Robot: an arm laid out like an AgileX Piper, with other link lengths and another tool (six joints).
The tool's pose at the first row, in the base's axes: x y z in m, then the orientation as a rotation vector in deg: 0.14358, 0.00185, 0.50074, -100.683, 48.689, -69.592
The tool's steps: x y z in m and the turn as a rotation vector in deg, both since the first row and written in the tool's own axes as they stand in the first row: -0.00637, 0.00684, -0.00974, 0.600, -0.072, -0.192; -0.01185, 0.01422, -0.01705, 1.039, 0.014, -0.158; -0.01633, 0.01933, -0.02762, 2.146, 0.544, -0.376; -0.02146, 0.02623, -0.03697, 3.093, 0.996, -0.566; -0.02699, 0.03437, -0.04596, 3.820, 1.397, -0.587; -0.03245, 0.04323, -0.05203, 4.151, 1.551, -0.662
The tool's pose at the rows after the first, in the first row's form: 0.13186, 0.00198, 0.49404, -100.356, 48.050, -69.783; 0.12268, 0.00169, 0.48672, -99.944, 47.801, -69.943; 0.11089, 0.00073, 0.48249, -98.940, 47.113, -70.841; 0.09992, -0.00014, 0.47615, -98.080, 46.520, -71.603; 0.08907, -0.00113, 0.46847, -97.315, 46.192, -72.153; 0.08096, -0.00178, 0.45958, -97.020, 45.975, -72.417
